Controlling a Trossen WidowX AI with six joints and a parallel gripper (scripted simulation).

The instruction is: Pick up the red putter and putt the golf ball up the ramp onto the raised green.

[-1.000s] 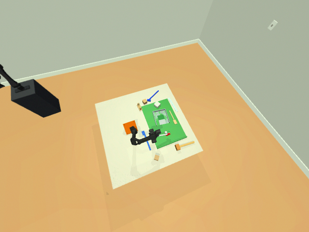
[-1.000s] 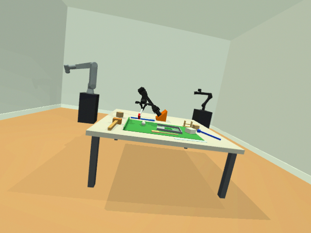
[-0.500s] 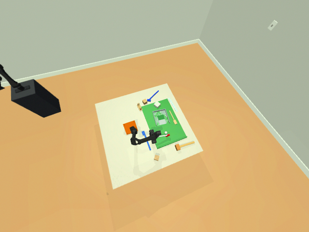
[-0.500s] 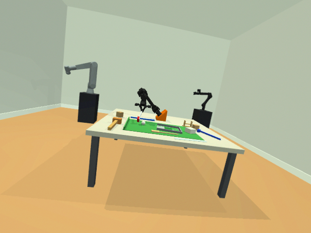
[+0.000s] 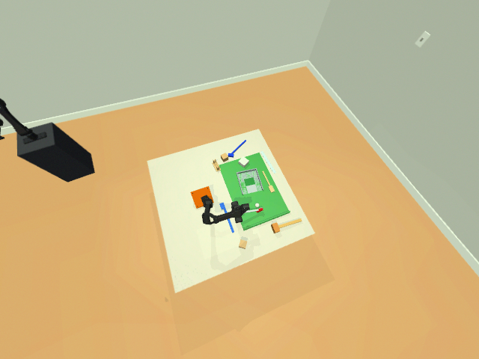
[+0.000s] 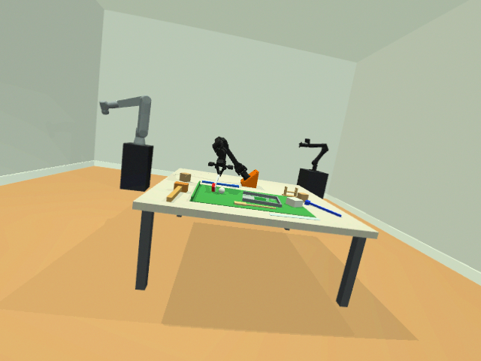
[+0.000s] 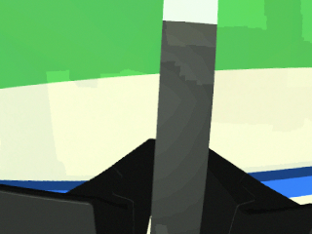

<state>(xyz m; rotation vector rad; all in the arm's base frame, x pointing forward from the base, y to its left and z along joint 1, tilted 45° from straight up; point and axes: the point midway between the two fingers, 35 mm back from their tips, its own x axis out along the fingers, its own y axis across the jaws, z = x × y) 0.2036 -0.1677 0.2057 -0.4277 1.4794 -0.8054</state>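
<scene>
The red putter is 12 cm ahead of my gripper tip, 2 cm to the right of it and 1 cm below it. The rest, counted from my gripper tip: white block: 33 cm ahead, 49 cm to the left, 5 cm below; white golf ball: 23 cm ahead, 1 cm to the left, 5 cm below; wooden stick: 45 cm ahead, 16 cm to the left, 7 cm below.
</scene>
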